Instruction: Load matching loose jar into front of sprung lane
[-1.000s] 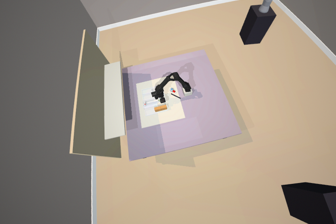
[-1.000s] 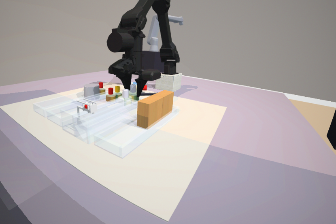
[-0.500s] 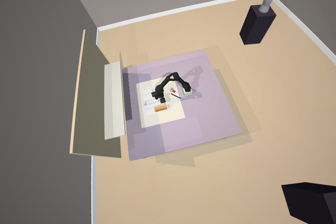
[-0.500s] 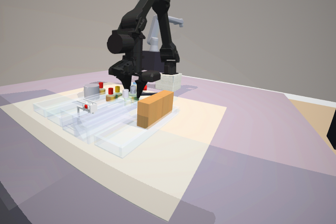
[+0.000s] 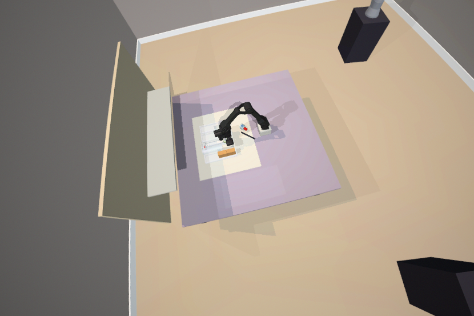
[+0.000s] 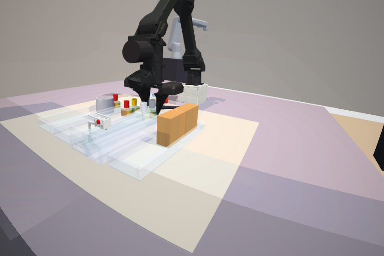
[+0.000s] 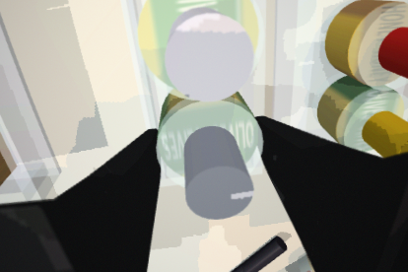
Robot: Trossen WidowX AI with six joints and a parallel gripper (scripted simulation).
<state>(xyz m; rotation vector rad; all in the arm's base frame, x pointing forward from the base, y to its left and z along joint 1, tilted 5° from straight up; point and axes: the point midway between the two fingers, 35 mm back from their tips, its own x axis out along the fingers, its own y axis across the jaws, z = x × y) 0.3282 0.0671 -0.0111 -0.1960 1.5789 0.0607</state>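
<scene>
Now: the black rod 170 mm behind my gripper tip, 30 mm to the right of it and 20 mm below it. Round my gripper tip: clear lane (140 mm ahead, 50 mm to the left, 10 mm below); then grey cylinder (160 mm to the right, 70 mm ahead).
</scene>
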